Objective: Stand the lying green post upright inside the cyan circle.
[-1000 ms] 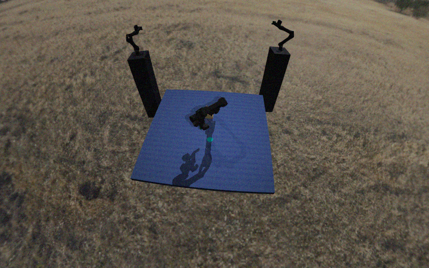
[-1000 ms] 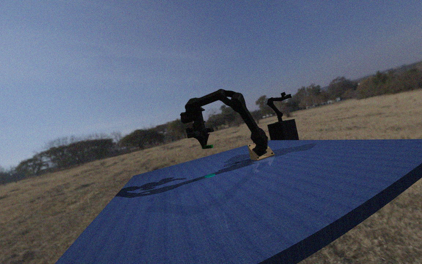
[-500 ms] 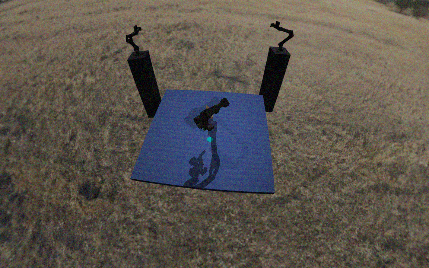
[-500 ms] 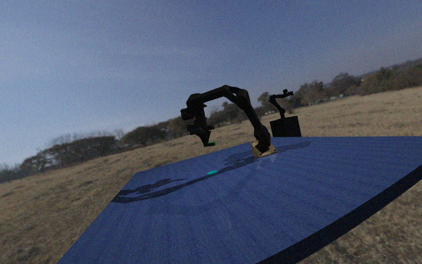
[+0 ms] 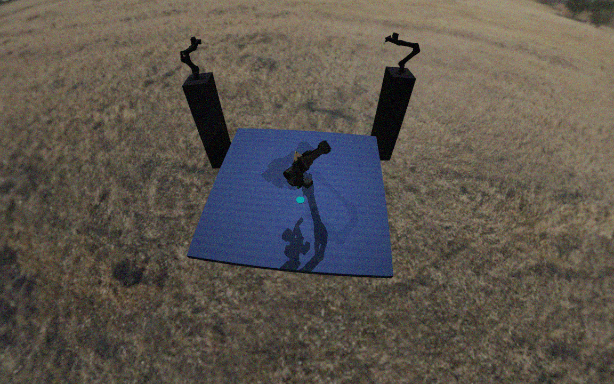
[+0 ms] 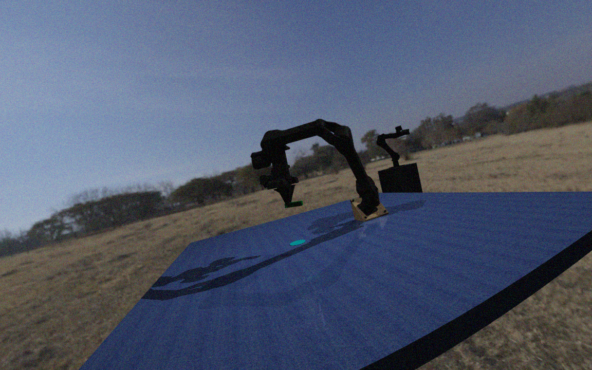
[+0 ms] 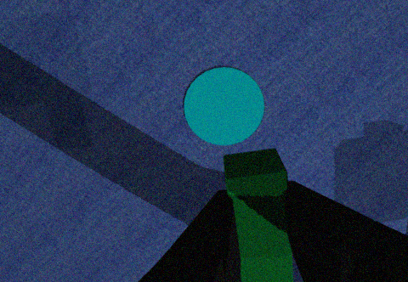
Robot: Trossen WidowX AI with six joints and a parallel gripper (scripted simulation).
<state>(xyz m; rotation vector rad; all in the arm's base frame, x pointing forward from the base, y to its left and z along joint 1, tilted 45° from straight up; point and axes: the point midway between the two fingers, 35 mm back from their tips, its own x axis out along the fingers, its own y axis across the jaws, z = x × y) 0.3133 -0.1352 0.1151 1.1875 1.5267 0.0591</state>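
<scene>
My gripper tip is now 1 cm to the right of the cyan circle and 14 cm above it. From my gripper tip the other things lie so: green post (2 cm behind, 1 cm to the left).
</scene>
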